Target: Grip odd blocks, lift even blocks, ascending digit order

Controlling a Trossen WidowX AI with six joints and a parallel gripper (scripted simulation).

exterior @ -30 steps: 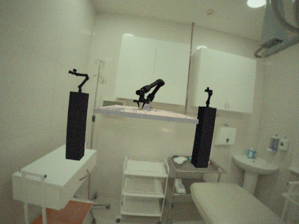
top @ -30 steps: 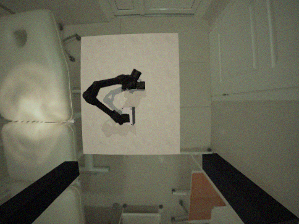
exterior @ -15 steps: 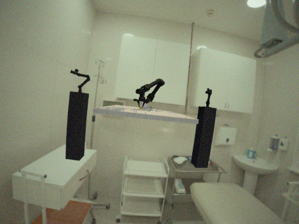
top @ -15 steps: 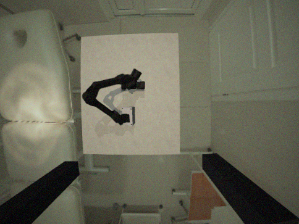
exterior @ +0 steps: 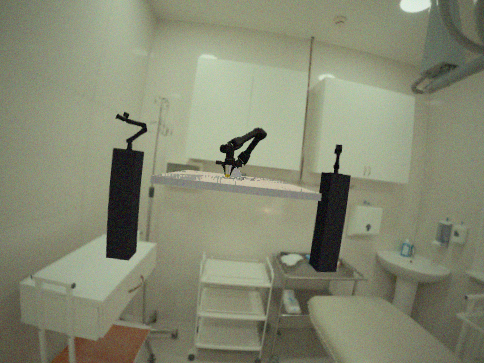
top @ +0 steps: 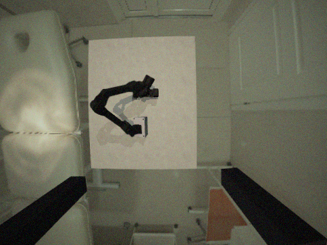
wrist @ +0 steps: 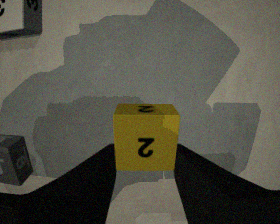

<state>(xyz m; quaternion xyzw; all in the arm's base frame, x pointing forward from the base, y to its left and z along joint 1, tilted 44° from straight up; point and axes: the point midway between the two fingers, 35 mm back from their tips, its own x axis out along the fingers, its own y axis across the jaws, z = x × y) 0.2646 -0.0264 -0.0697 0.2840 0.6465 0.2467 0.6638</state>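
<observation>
My gripper tip is 1 cm short of the yellow block. The rest, counted from my gripper tip: white block (9 cm ahead, 8 cm to the left, 1 cm below); grey block (1 cm behind, 11 cm to the left, 1 cm below).
</observation>
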